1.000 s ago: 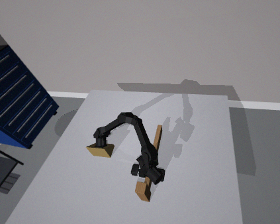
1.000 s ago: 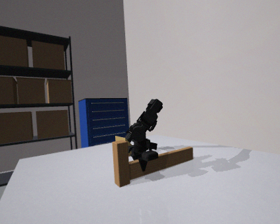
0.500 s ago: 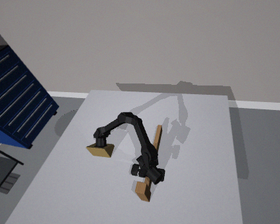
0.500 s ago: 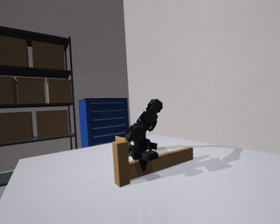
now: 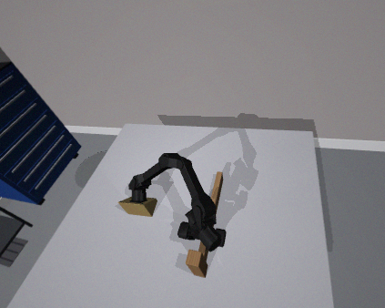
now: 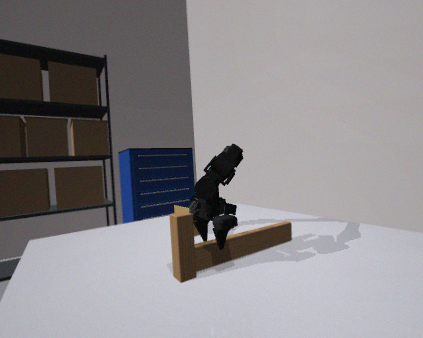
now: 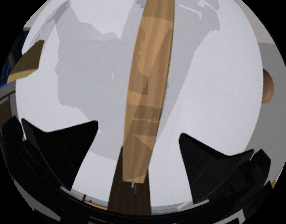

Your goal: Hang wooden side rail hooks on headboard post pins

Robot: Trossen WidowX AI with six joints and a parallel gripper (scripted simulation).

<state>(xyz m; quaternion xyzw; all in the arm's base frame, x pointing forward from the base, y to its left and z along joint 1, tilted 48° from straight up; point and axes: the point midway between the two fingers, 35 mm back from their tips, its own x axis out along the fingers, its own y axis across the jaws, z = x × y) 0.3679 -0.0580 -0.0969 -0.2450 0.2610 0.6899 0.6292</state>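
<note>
Now: the headboard post 10 cm to the right of my gripper tip and 2 cm above it.
</note>
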